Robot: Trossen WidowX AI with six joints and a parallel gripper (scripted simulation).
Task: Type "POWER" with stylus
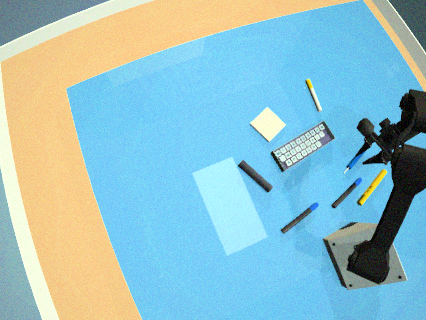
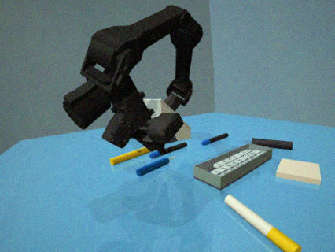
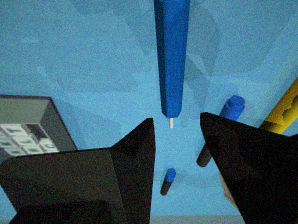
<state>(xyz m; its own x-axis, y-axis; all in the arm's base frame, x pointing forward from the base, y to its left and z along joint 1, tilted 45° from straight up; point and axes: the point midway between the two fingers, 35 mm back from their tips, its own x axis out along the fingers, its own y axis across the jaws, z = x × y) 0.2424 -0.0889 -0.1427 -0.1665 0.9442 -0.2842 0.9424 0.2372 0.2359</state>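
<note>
The blue stylus is 10 mm behind my gripper tip, 20 mm to the left of it and 30 mm below it. The rest, counted from my gripper tip: yellow marker (270 mm ahead, 20 mm to the left, 30 mm below); cream notepad (220 mm ahead, 220 mm to the left, 30 mm below); stylus tip (20 mm behind, 50 mm to the left, 30 mm below).
</note>
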